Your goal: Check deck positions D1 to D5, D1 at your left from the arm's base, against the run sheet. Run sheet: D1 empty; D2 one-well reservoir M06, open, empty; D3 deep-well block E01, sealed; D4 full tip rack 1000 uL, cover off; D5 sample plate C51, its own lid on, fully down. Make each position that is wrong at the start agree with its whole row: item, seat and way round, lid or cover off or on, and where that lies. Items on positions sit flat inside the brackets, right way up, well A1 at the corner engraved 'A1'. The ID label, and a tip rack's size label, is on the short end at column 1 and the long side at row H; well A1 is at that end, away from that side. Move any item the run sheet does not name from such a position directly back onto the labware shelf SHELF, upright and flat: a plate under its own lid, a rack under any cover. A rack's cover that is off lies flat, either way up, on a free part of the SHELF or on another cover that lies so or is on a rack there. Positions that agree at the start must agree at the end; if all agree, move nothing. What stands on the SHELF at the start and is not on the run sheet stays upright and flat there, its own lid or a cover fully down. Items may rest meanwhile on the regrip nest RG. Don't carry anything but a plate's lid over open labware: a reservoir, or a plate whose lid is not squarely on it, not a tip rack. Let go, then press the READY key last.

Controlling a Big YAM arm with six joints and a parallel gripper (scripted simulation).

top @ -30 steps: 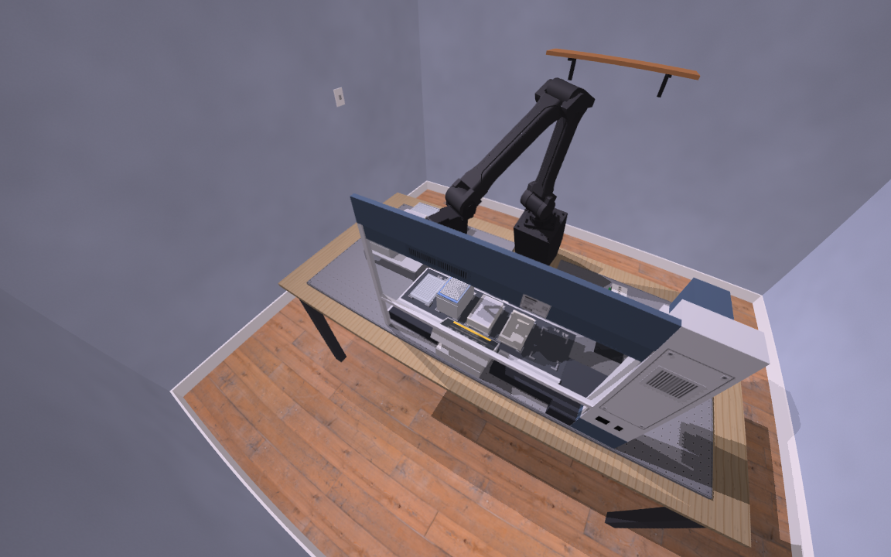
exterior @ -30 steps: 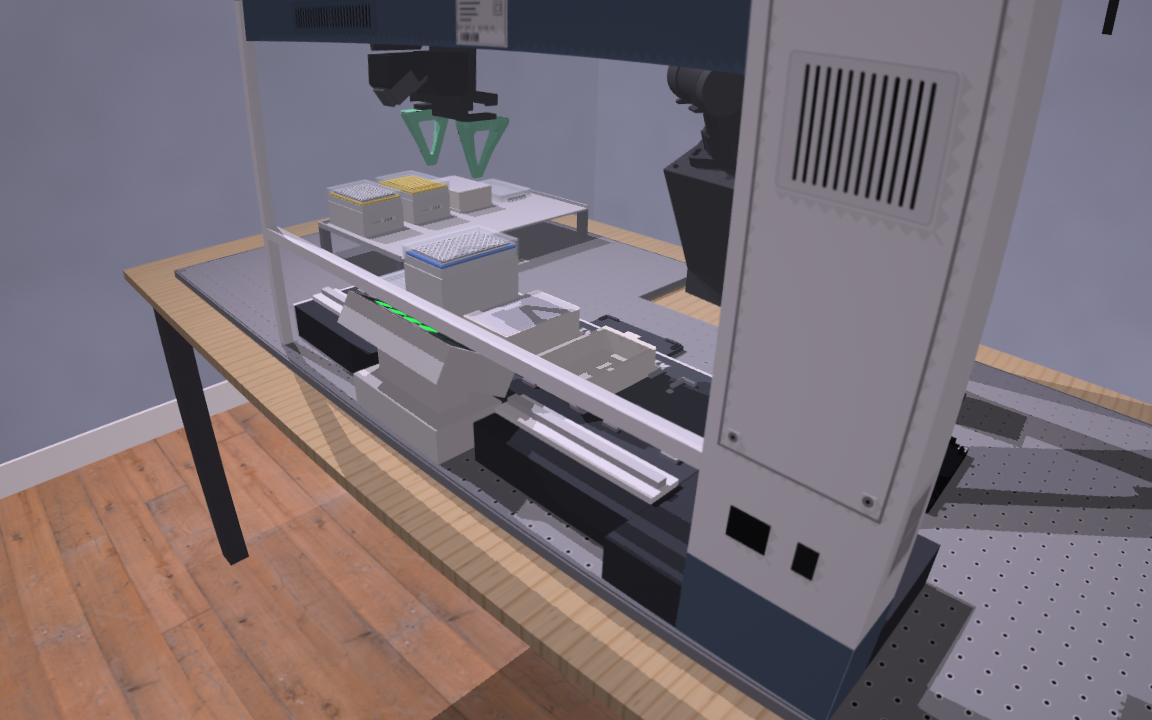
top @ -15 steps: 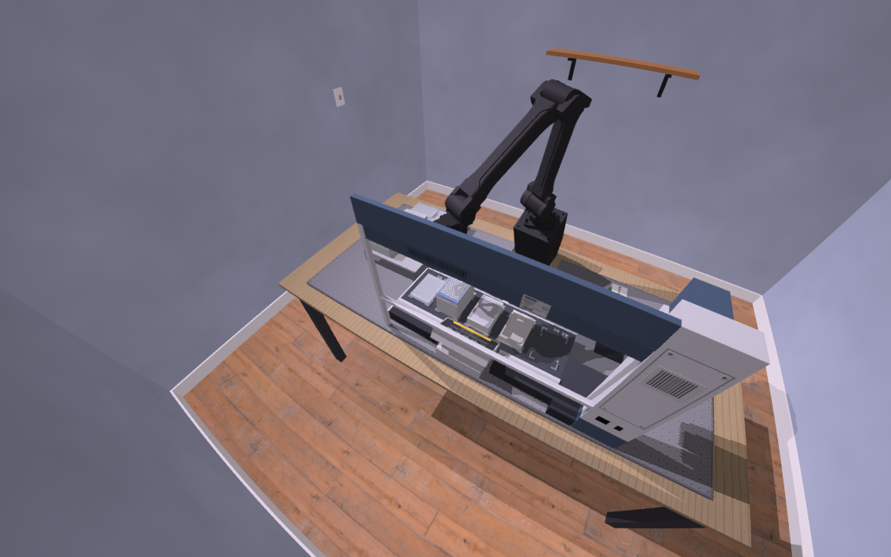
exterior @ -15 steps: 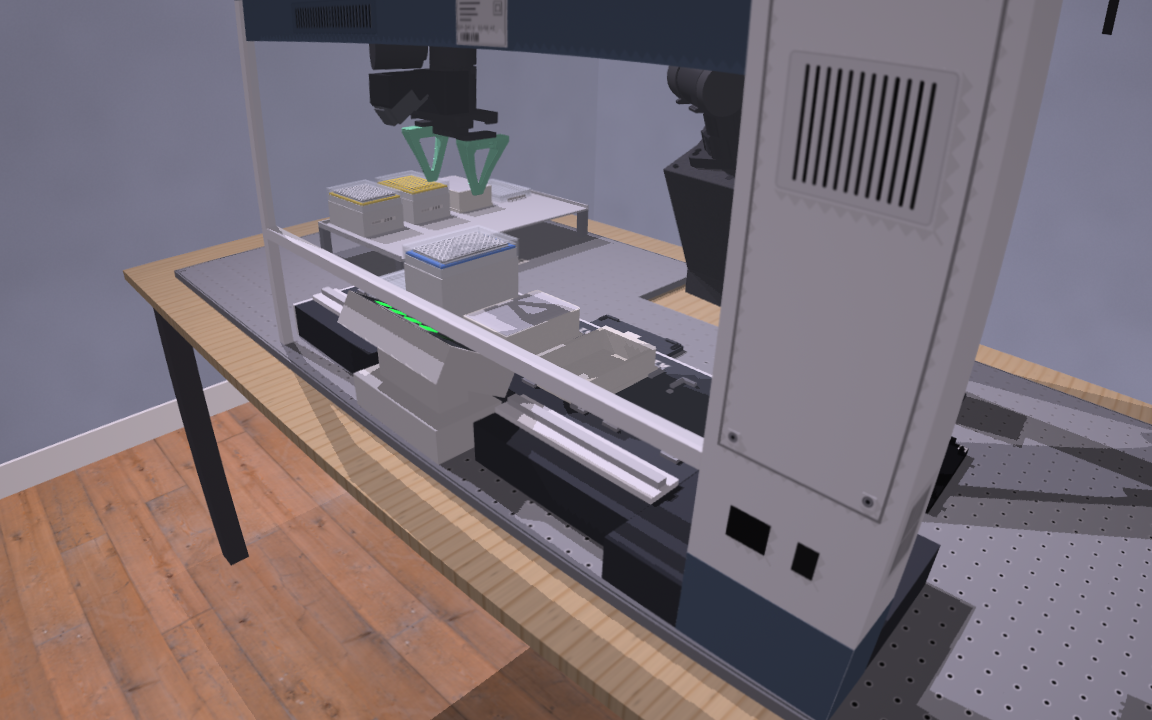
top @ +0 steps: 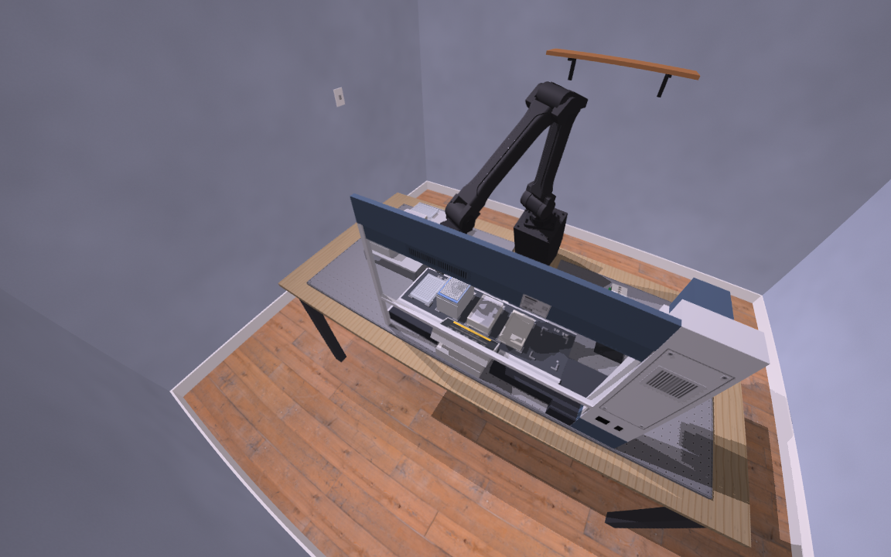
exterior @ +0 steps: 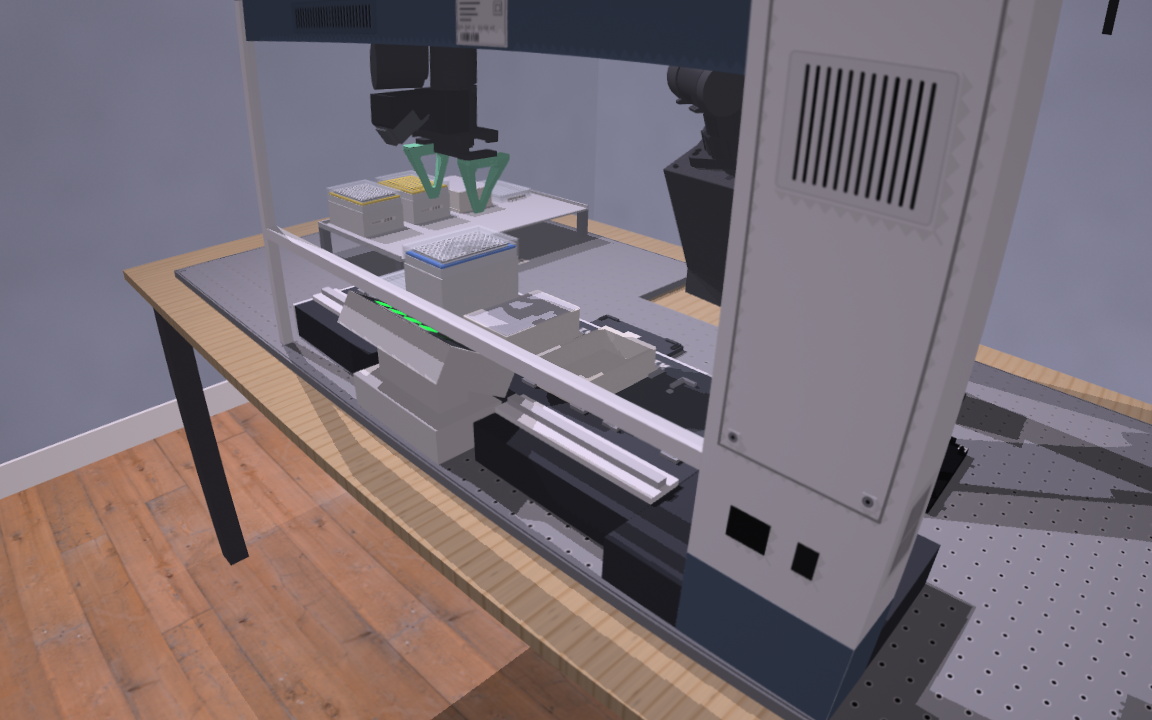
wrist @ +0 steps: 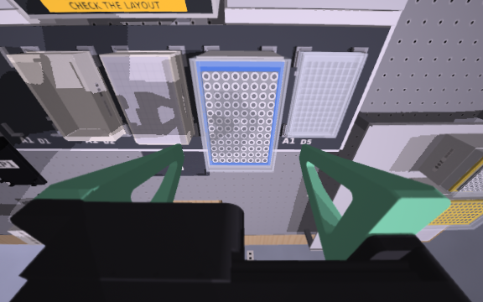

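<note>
Right now my hand is 90 mm above the blue tip rack and 10 mm past it. Also, from my hand: labware shelf 330 mm behind, 310 mm to the right, 150 mm below; then regrip nest RG 210 mm below, 180 mm to the left, 130 mm behind; then top beam 300 mm above, 210 mm ahead, 130 mm to the left.
</note>
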